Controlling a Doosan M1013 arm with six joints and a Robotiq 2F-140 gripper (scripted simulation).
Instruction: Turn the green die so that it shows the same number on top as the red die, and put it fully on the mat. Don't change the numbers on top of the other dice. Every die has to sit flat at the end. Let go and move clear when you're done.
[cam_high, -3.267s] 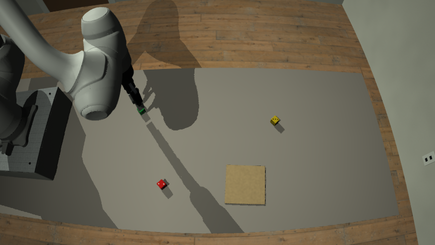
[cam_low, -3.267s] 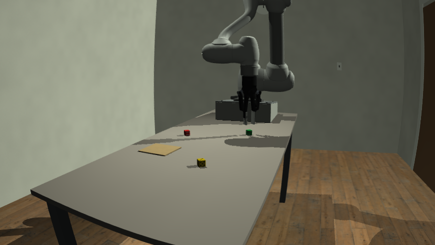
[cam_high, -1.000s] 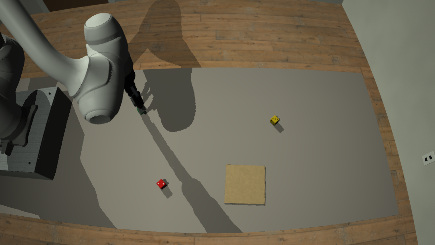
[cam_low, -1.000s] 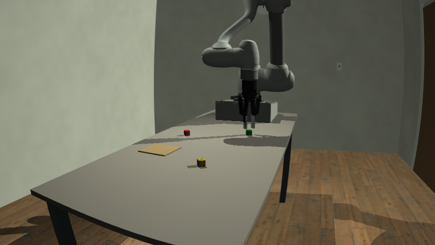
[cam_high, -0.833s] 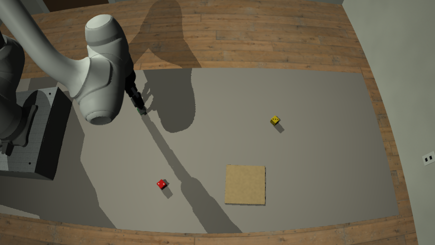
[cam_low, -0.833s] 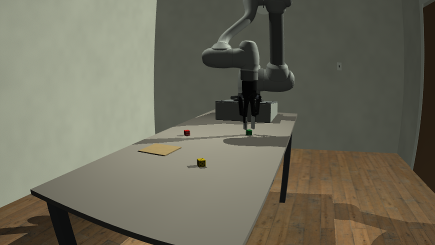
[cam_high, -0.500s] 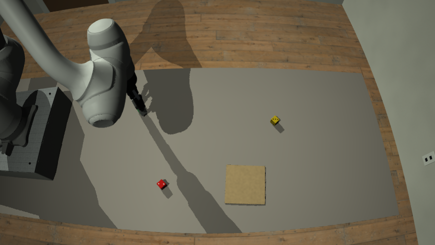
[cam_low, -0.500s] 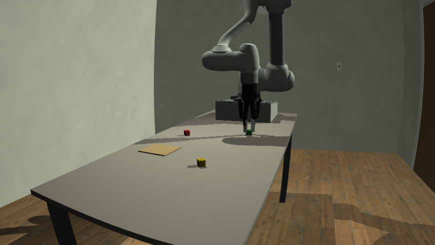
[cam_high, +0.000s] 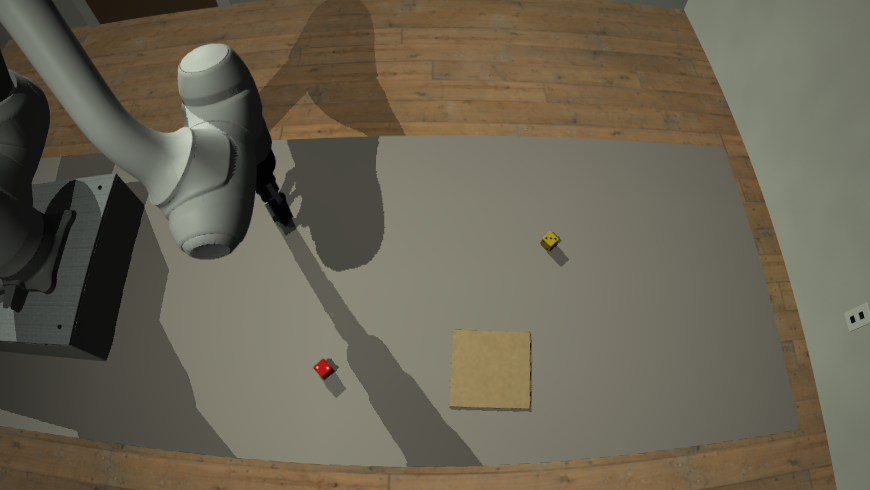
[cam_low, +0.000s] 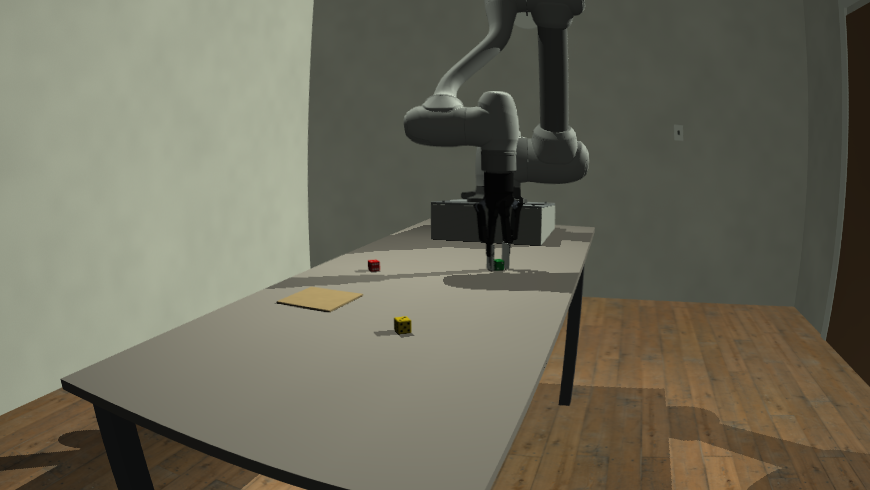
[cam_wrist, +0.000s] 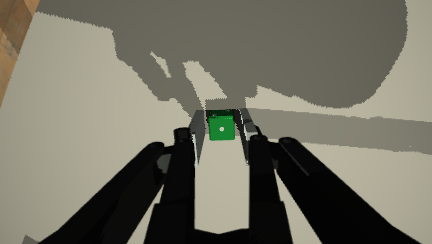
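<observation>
My hand is 20 mm above the green die. Also, from my hand: tan mat: 400 mm ahead, 300 mm to the right, 30 mm below; red die: 300 mm to the right, 100 mm ahead, 20 mm below; yellow die: 530 mm ahead, 60 mm to the right, 20 mm below.
</observation>
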